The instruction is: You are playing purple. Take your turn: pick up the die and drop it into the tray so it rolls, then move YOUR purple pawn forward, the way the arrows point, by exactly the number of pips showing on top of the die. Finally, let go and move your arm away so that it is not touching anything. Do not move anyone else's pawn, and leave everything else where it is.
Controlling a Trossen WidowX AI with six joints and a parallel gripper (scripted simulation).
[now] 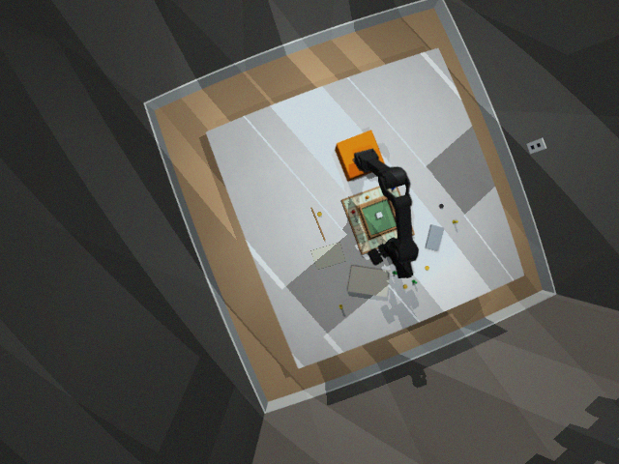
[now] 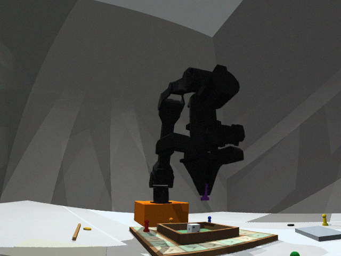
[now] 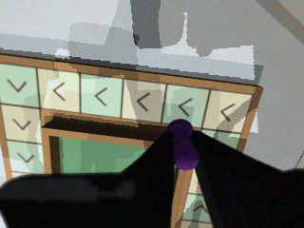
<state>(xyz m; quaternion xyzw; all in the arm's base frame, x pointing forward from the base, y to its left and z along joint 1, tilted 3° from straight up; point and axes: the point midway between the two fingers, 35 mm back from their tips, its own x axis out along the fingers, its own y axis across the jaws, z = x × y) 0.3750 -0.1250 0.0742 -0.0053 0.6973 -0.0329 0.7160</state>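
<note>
Right now the grey die is 120 mm behind my gripper tip, 90 mm below it and 80 mm to the left of it. The rest, counted from my gripper tip: purple pawn (10 mm above); then white card (130 mm to the right, 130 mm ahead, 110 mm below); then red pawn (200 mm behind, 90 mm below, 20 mm to the right).
</note>
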